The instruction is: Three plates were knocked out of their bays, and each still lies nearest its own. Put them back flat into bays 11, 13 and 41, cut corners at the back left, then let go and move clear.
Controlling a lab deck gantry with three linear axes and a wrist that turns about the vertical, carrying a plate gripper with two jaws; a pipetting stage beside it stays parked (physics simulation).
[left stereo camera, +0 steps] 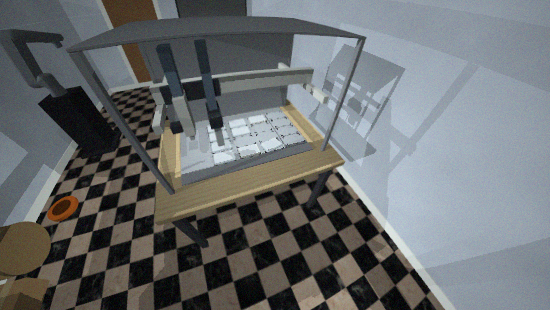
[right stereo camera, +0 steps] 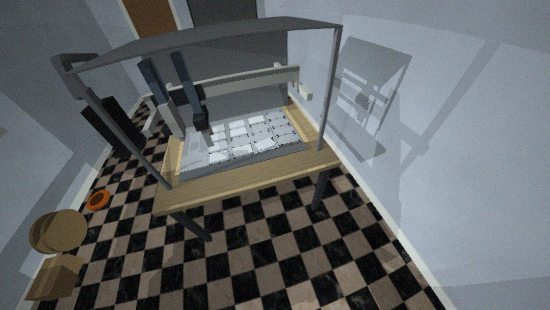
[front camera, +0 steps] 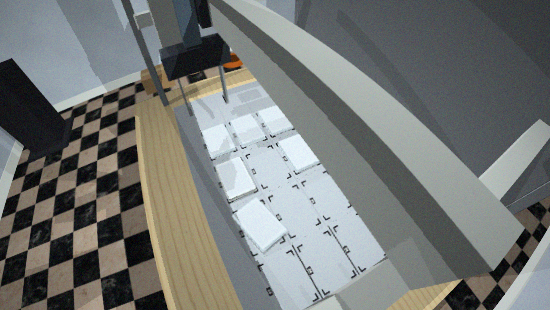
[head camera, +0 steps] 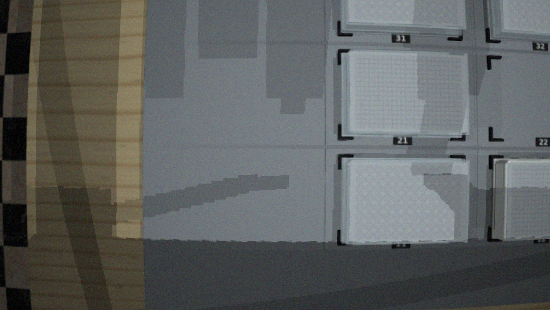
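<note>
A white plate lies flat and square inside the corner marks of bay 11; I cannot make out its cut corners. Another plate lies turned askew at bay 13, across its marks. The plate of bay 41 I cannot make out; the beam hides that part of the deck in the front view. My gripper is open and empty, its two jaws wide apart, above the deck's left part. It also shows in the left stereo view and right stereo view. The jaws do not show in the head view.
Plates stand in bay 12, bay 21, bay 31 and bay 32. The parked pipetting stage is left of the gripper. The beam crosses above the deck.
</note>
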